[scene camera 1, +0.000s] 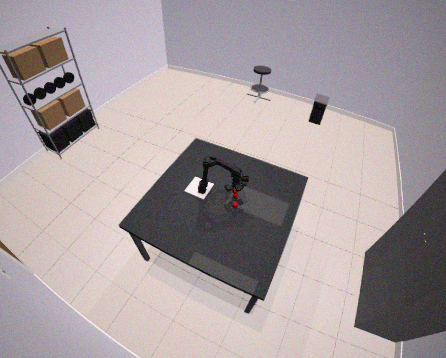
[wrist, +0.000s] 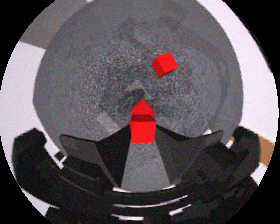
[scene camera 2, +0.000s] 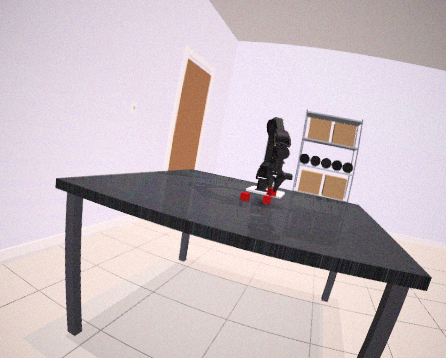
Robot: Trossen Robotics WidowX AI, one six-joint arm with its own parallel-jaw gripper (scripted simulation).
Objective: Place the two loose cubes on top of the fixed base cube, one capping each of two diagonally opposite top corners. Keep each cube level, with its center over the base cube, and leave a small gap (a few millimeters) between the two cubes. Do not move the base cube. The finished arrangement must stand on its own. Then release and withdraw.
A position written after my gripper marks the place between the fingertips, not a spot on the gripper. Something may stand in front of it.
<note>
My gripper (wrist: pixel 142 127) holds a red cube.
</note>
